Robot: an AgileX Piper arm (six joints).
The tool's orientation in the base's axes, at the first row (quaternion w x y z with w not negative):
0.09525, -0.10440, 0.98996, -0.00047
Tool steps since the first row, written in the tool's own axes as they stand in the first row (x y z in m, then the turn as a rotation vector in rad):
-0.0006, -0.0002, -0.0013, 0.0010, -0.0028, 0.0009
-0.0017, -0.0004, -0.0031, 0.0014, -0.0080, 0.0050
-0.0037, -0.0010, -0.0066, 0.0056, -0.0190, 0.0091
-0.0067, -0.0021, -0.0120, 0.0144, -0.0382, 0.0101
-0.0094, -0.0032, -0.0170, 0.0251, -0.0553, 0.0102
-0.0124, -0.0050, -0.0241, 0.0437, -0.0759, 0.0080
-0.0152, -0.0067, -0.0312, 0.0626, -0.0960, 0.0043
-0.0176, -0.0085, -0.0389, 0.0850, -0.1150, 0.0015
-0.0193, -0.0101, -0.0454, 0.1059, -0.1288, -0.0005
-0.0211, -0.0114, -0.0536, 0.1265, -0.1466, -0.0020
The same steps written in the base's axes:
0.0004, -0.0001, 0.0014, -0.0002, -0.0029, -0.0010
0.0011, -0.0001, 0.0034, 0.0013, -0.0080, -0.0050
0.0025, -0.0003, 0.0072, 0.0003, -0.0196, -0.0096
0.0046, -0.0009, 0.0131, -0.0040, -0.0402, -0.0118
0.0065, -0.0015, 0.0185, -0.0107, -0.0591, -0.0136
0.0084, -0.0028, 0.0261, -0.0248, -0.0831, -0.0145
0.0101, -0.0040, 0.0336, -0.0395, -0.1068, -0.0140
0.0113, -0.0054, 0.0417, -0.0576, -0.1300, -0.0151
0.0120, -0.0067, 0.0484, -0.0752, -0.1479, -0.0168
0.0125, -0.0078, 0.0568, -0.0915, -0.1696, -0.0188

